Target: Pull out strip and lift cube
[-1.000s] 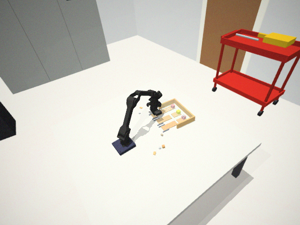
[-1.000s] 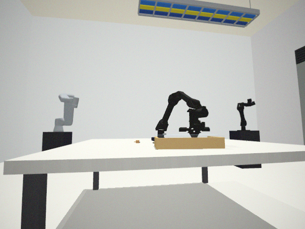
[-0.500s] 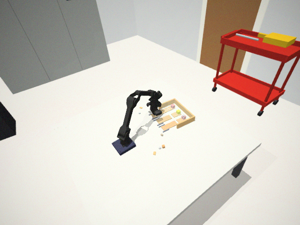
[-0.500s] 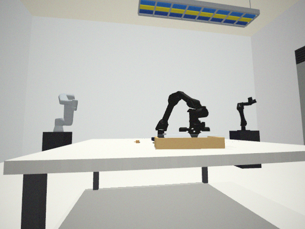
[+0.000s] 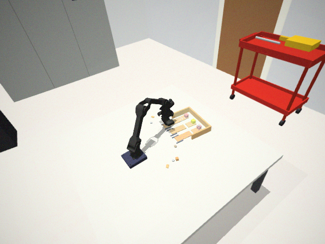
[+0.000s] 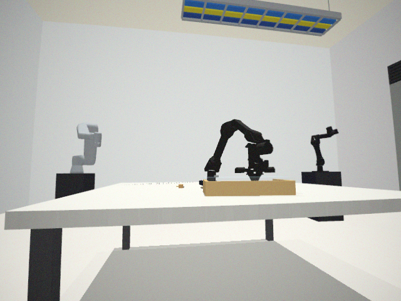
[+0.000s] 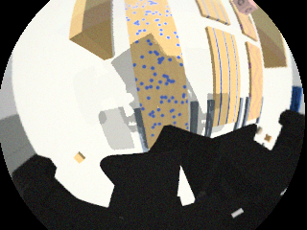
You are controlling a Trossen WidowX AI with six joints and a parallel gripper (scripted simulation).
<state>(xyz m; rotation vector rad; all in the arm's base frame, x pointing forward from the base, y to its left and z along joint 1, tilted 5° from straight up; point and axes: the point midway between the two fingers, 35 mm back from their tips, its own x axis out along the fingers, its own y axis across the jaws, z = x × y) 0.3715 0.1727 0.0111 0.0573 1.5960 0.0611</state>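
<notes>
Right now my gripper tip is 100 mm short of the strip.
</notes>
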